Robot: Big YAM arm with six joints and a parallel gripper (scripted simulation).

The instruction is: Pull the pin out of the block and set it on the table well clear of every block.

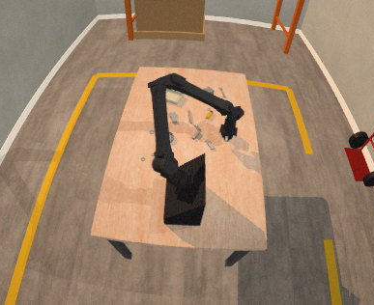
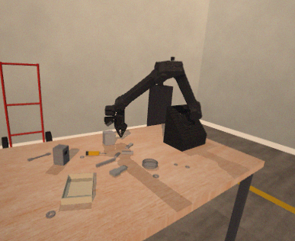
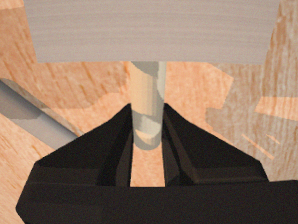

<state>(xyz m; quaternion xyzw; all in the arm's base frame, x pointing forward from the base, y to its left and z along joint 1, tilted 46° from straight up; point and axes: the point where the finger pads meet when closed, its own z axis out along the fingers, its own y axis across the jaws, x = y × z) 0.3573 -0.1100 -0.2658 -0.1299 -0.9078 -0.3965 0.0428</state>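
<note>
My gripper is now 70 mm short of the light grey block and 20 mm to the left of it. Also, from my hand: pale pin: 20 mm ahead, 10 mm to the right; darker grey block: 420 mm ahead, 80 mm to the left, 10 mm above; yellow-handled screwdriver: 240 mm ahead, 80 mm to the left, 40 mm below.
</note>
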